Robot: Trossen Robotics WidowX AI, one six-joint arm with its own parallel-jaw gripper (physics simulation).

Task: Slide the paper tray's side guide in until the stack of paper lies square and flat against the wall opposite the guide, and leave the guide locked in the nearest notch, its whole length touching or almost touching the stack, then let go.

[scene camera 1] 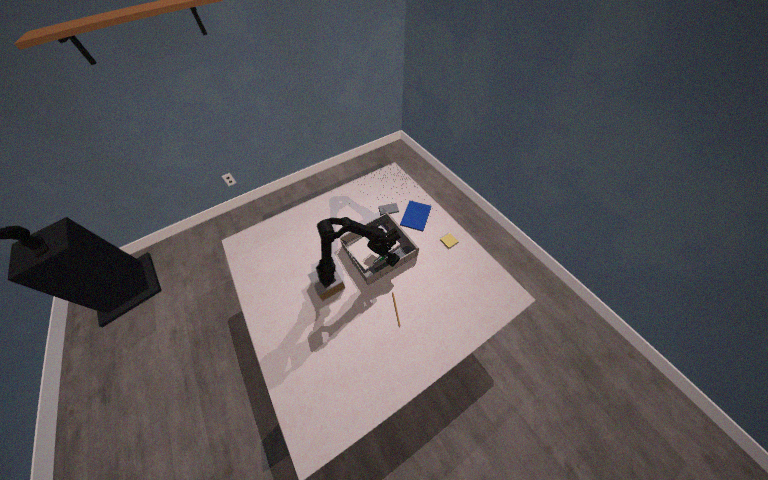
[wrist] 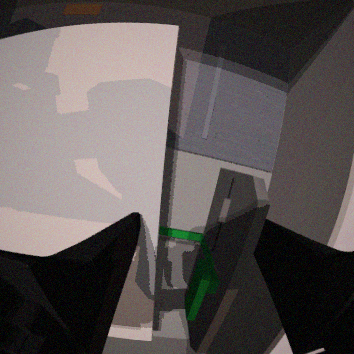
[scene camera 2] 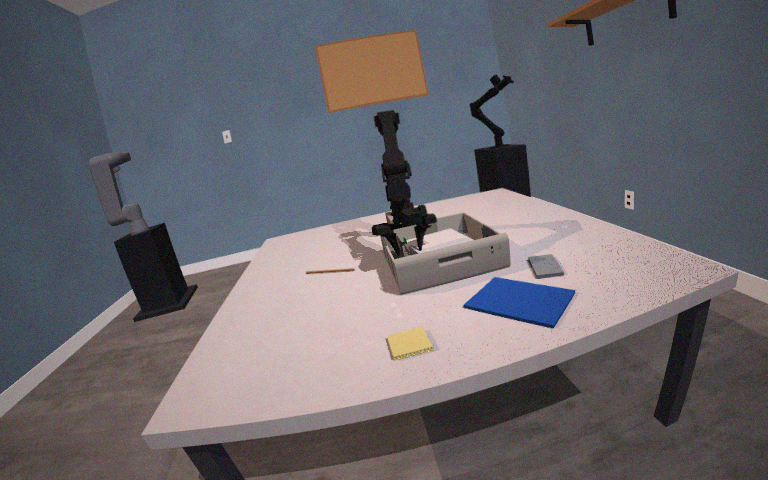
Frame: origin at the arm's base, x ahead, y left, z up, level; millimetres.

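Where they show: gripper, between the fingertips: (wrist: 192,219) (scene camera 2: 409,252); arm's base, origin of its link: (scene camera 1: 327,279).
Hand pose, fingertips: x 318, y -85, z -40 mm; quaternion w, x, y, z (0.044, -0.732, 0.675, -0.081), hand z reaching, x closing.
Each offset is from my fingertips to the top centre of the thing. "pt": to the spot under its first point.
The paper tray {84 mm left, 18 mm ahead, 53 mm up} (scene camera 1: 396,272) (scene camera 2: 430,272) (wrist: 320,125) stands on the table. The white paper stack {108 mm left, 1 mm back, 2 mm down} (scene camera 1: 357,254) (scene camera 2: 444,240) (wrist: 115,125) lies in it, filling the left of the wrist view. The side guide {pt 15 mm left, 4 mm ahead, 24 mm down} (wrist: 168,200) looks like a thin upright strip along the stack's right edge; its full length and notch are hard to make out. A green latch part {pt 4 mm right, 22 mm back, 28 mm up} (scene camera 2: 404,242) (wrist: 202,285) is beside it, next to a dark slotted block {7 mm right, 26 mm back, 38 mm up} (wrist: 230,215). My gripper (scene camera 2: 408,251) (wrist: 192,219) is open and empty, low inside the tray, with one fingertip over the stack's edge and the other right of the block.
A blue folder {126 mm left, 364 mm ahead, 35 mm down} (scene camera 1: 416,215) (scene camera 2: 519,301), a grey flat block {281 mm left, 268 mm ahead, 33 mm down} (scene camera 1: 388,208) (scene camera 2: 545,266), a yellow notepad {142 mm right, 372 mm ahead, 32 mm down} (scene camera 1: 449,240) (scene camera 2: 409,343) and a pencil {236 mm right, 139 mm back, 36 mm down} (scene camera 1: 396,309) (scene camera 2: 330,271) lie around the tray. The tray's walls rise around my fingers.
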